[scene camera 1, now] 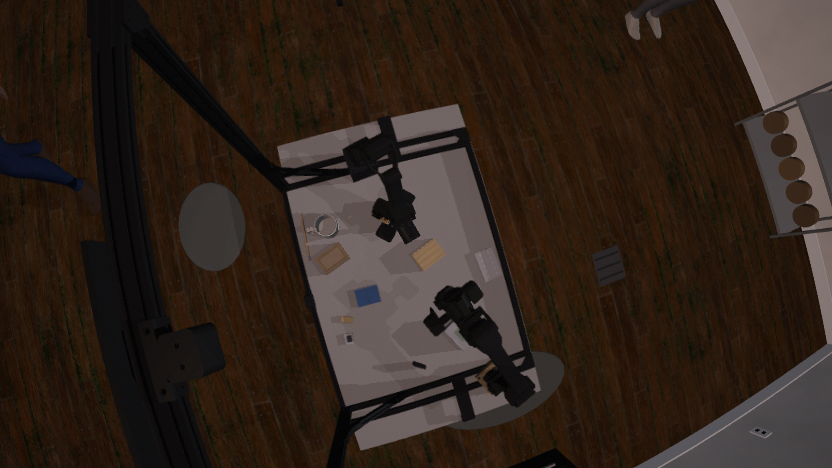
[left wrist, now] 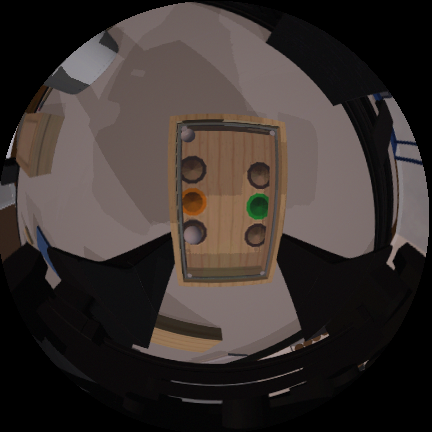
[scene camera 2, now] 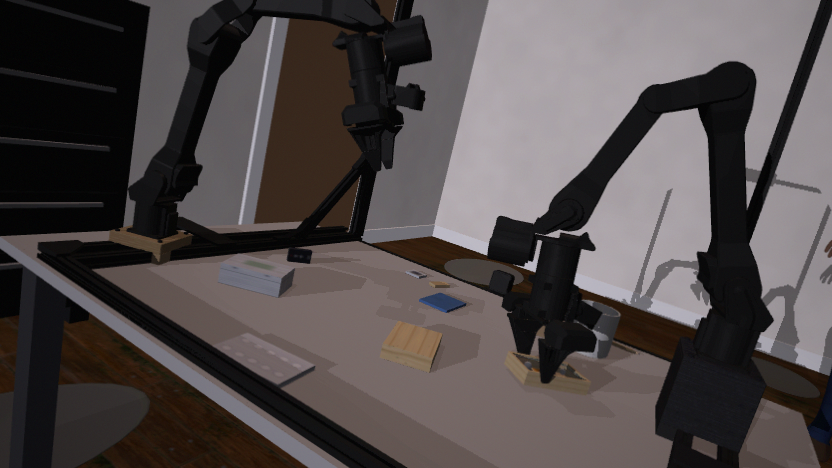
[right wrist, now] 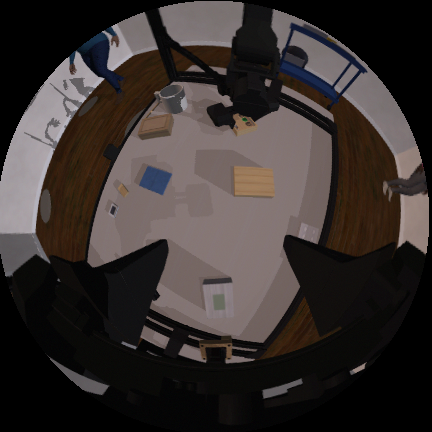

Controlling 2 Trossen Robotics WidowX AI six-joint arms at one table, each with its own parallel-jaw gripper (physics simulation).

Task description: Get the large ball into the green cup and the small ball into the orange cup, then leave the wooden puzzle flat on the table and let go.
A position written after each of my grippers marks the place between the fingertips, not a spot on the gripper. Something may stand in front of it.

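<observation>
A wooden puzzle [scene camera 2: 526, 368] is in the grip of my left gripper [scene camera 2: 533, 372]. My right gripper [scene camera 2: 383, 170], meanwhile, holds nothing and is open.
</observation>
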